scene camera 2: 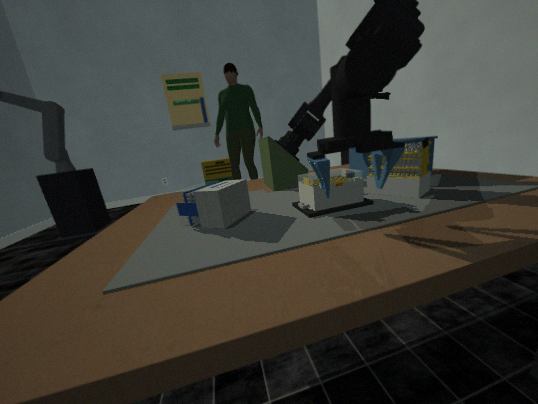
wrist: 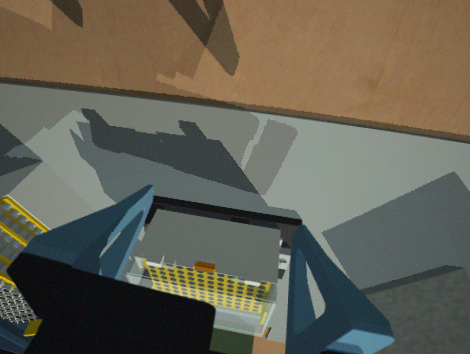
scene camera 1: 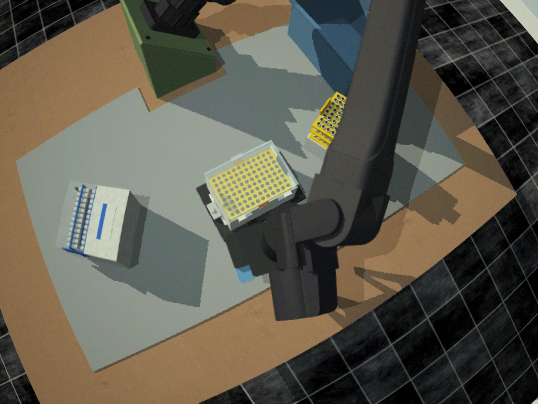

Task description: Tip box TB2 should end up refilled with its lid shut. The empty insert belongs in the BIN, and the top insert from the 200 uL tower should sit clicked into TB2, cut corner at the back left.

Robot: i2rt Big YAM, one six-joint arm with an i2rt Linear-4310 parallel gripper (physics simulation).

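Tip box TB2 [scene camera 1: 281, 198] [scene camera 2: 346, 197] [wrist: 210, 232] is a white box on a black base [scene camera 1: 202, 194] [scene camera 2: 312, 213]. A yellow insert [scene camera 1: 250, 182] [wrist: 210, 289] with rows of holes sits in its top; no tips show in it. Clear walls stand around the rim; I cannot tell the lid's exact position. The 200 uL tower [scene camera 1: 327, 120] [scene camera 2: 400, 168] [wrist: 20, 225], with yellow inserts, stands beside it, partly hidden. My gripper [scene camera 2: 353, 192] [wrist: 226, 211] is open and empty. Its blue fingers are spread wide; in the wrist view they appear on both sides of TB2.
The blue bin [scene camera 1: 320, 45] [scene camera 2: 433, 138] stands behind the tower. A white box with blue inserts [scene camera 1: 107, 225] [scene camera 2: 222, 200] stands at the left on the grey mat [scene camera 1: 165, 150]. A green wedge [scene camera 1: 180, 65] [scene camera 2: 280, 167] stands at the back. A person stands beyond the table.
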